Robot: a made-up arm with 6 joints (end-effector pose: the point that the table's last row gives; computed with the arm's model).
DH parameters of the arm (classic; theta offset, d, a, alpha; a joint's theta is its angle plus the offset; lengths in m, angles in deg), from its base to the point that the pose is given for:
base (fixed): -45 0 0.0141 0
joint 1: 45 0.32 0.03 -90
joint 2: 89.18 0 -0.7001 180
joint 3: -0.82 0 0.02 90
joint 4: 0 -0.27 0.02 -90
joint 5: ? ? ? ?
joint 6: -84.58 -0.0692 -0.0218 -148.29
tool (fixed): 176.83 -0.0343 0 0
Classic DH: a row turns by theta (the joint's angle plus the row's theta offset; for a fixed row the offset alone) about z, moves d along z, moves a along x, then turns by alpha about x.
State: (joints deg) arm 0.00 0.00 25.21 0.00 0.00 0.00
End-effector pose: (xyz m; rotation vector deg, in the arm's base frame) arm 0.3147 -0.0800 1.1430 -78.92 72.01 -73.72
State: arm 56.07 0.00 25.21 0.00 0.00 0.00
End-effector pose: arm 0.2381 0.2038 1.1430 -95.28 24.37 -33.59
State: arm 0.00 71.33 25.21 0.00 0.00 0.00
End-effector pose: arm 0.9076 -0.0800 0.3232 -130.23 114.26 -16.88
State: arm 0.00 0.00 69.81 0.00 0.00 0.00
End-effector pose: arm 0.1463 -0.0800 1.3076 -42.03 40.64 -91.59
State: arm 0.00 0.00 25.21 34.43 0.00 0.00
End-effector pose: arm 0.2986 -0.0620 1.1773 -92.63 66.17 -109.21
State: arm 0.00 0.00 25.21 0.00 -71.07 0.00
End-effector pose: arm 0.3407 -0.0800 1.0910 -130.08 114.13 -17.16
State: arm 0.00 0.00 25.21 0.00 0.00 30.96
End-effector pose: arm 0.3115 -0.0668 1.1498 -91.39 67.05 -105.55
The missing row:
joint 5: 0 0.05 -0.01 90
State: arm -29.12 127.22 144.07 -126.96 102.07 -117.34
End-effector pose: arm 0.7898 -0.4248 -0.0918 82.19 -59.65 -18.47
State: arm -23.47 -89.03 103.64 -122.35 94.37 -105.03
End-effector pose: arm -0.8671 0.3889 0.3435 32.41 120.01 -130.11
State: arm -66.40 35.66 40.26 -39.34 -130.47 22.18
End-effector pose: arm 0.2939 -0.6606 0.8010 -95.25 101.98 75.75
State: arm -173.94 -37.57 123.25 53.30 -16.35 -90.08
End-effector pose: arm 0.6954 0.1378 0.9581 38.70 17.83 121.26
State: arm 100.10 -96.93 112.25 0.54 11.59 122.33
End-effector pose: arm 0.1966 -0.9301 0.0903 34.75 140.87 -18.36
